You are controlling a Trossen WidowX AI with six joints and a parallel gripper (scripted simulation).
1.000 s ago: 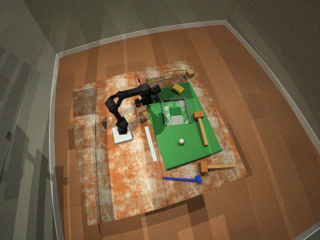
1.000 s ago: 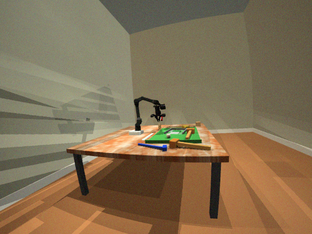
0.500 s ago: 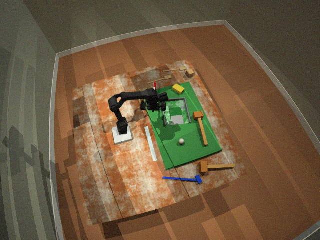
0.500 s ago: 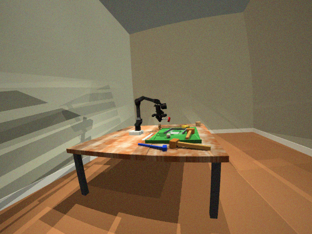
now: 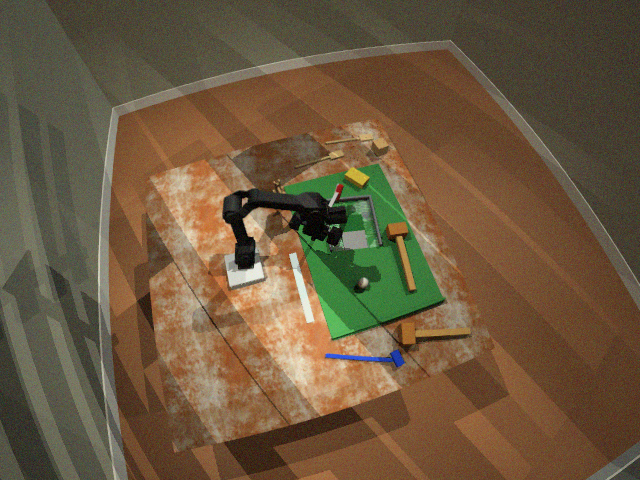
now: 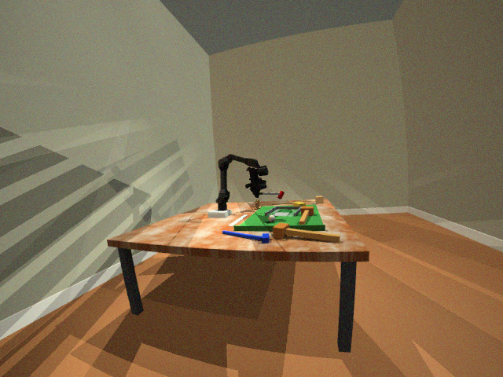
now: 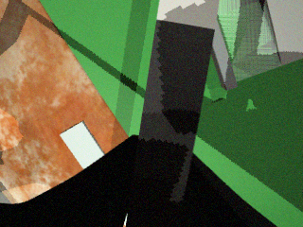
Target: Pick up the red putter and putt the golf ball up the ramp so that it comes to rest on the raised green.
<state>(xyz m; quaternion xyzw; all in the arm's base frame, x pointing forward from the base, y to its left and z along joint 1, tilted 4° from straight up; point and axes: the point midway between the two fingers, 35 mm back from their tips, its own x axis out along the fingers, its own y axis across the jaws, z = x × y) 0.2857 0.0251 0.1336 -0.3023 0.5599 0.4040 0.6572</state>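
Right now the white strip is 8 cm behind my gripper tip, 15 cm to the right of it and 13 cm below it. Also, from my gripper tip: green mat (19 cm ahead, 3 cm to the left, 13 cm below); then white golf ball (17 cm ahead, 17 cm to the right, 11 cm below); then red putter (6 cm ahead, 10 cm to the left, 1 cm above).
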